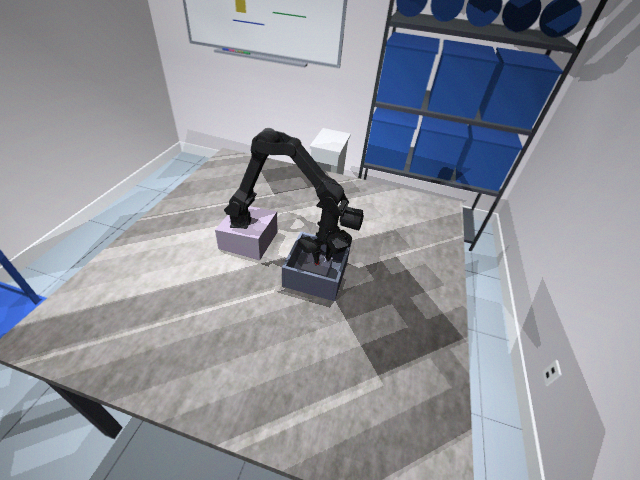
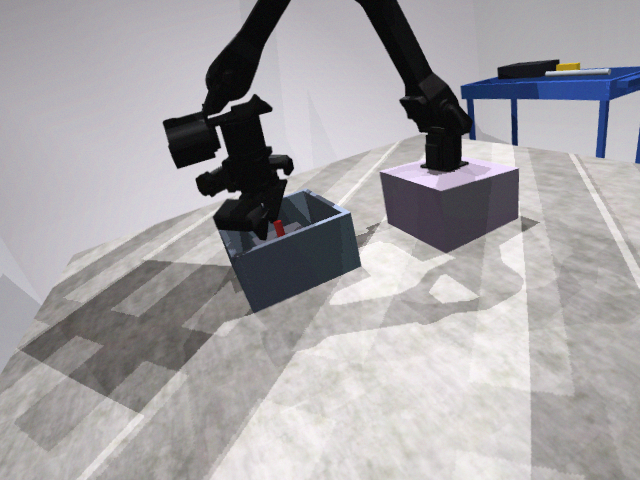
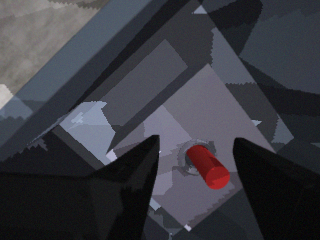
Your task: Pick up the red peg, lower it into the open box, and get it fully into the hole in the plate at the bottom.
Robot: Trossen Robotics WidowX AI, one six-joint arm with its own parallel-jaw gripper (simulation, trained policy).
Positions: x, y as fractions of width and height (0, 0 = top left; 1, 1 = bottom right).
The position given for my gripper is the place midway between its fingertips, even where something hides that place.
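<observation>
You'd find my gripper in image 1 (0.50, 0.55), then in image 2 (0.42, 0.48) as well, and it's there in image 3 (0.61, 0.60) too.
</observation>
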